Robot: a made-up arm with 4 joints.
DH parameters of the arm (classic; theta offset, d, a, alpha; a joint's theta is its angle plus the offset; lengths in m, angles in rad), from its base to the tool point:
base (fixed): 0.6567 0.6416 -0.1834 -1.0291
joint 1: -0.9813 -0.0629 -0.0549 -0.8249
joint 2: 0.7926 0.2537 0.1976 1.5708
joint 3: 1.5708 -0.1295 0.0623 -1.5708
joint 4: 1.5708 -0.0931 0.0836 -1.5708
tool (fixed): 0 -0.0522 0 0
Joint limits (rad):
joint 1: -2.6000..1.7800
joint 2: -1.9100..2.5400
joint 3: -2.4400..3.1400
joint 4: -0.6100..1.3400
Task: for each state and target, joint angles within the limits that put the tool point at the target. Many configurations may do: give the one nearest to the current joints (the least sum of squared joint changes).
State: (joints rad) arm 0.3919 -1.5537 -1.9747 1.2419
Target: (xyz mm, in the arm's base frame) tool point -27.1 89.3 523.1
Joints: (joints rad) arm 0.9471 -1.5132 -1.9773 1.1400
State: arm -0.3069 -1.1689 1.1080 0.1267
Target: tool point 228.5 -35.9 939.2
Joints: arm -1.0892 -0.5828 0.4003 0.0671
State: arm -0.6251 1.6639 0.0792 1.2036
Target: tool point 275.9 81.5 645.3
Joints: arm -1.4416 0.9573 -0.1430 1.3400
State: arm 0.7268 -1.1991 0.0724 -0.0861
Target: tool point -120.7 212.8 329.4
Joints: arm 1.1545 -1.0122 -0.0515 0.3586
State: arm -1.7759 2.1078 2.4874 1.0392
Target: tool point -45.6 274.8 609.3
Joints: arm -1.1335 1.5537 2.3384 1.1131
